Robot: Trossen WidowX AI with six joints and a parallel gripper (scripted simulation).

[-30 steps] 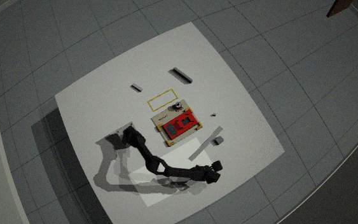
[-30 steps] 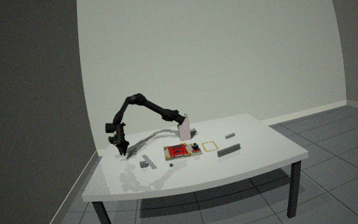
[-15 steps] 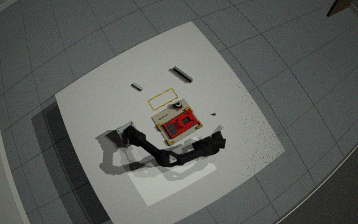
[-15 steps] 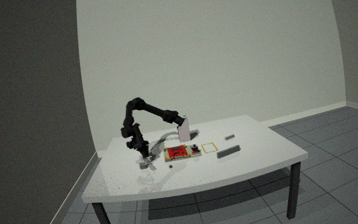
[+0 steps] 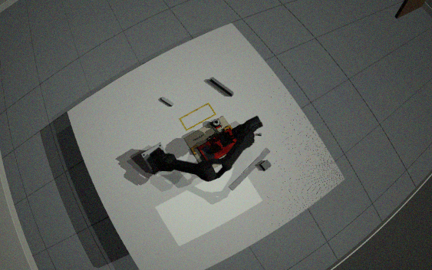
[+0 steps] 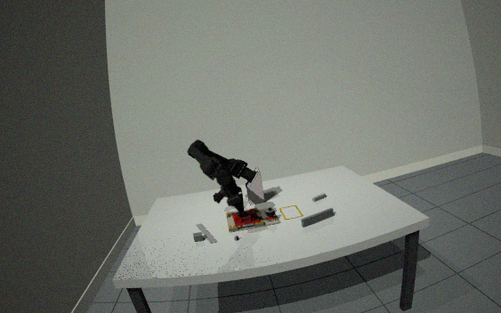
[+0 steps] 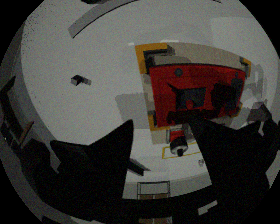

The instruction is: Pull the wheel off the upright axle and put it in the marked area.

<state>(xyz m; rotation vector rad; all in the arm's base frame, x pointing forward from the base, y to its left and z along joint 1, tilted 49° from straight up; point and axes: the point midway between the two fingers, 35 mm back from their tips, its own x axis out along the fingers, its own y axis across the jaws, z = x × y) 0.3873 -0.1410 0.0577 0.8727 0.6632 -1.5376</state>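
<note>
The wheel lies 120 mm to the left of my gripper tip, 40 mm below it and 30 mm behind it.
</note>
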